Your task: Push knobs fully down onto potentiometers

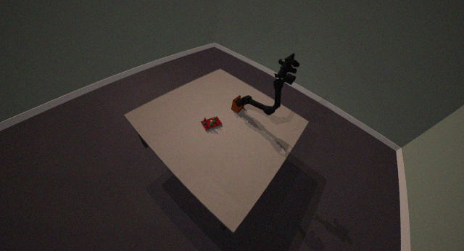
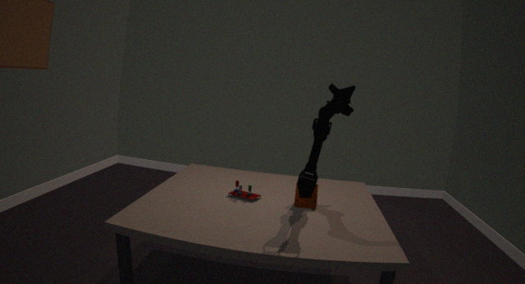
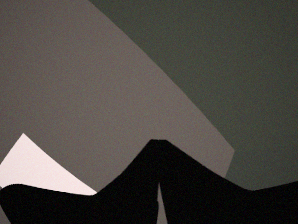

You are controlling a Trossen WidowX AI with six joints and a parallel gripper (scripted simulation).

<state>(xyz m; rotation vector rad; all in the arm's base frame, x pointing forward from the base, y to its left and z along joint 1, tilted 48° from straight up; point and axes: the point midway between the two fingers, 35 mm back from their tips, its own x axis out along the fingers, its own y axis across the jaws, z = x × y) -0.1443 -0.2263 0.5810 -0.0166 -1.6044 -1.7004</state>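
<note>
Right now my gripper tip is 440 mm short of the green knob, 330 mm to the left of it and 610 mm above it. Round my gripper tip: red knob 520 mm ahead, 380 mm to the right, 590 mm below.
</note>
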